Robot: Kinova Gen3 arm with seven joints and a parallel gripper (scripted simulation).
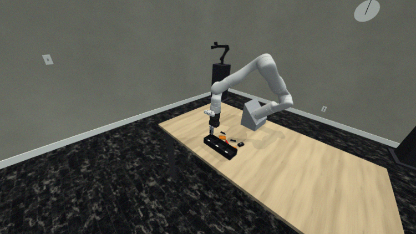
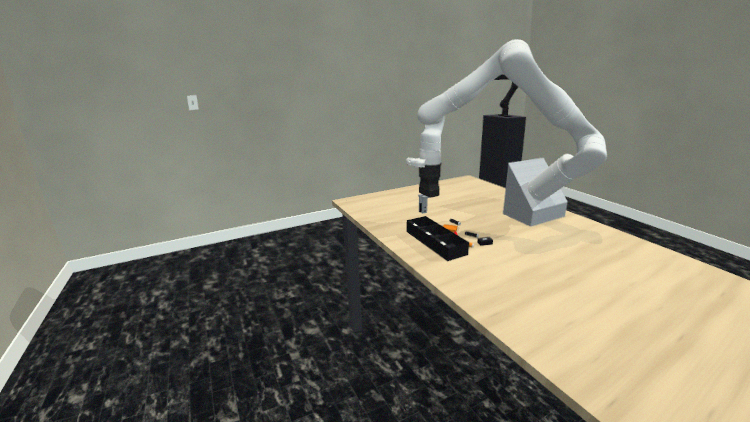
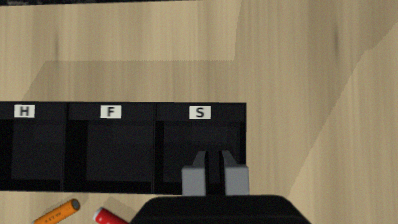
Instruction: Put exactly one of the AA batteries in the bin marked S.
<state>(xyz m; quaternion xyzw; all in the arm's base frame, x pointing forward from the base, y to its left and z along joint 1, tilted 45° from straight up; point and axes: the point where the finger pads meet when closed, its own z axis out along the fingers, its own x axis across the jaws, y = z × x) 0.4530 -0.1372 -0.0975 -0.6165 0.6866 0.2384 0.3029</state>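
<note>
My hand is 100 mm to the right of the black bin marked S, 70 mm above it and 20 mm short of it. The rest, counted from my hand: black AA battery 150 mm behind, 90 mm below, 20 mm to the left; red AA battery 110 mm to the left, 90 mm below, 70 mm behind; orange block 100 mm behind, 90 mm below, 40 mm to the left.
</note>
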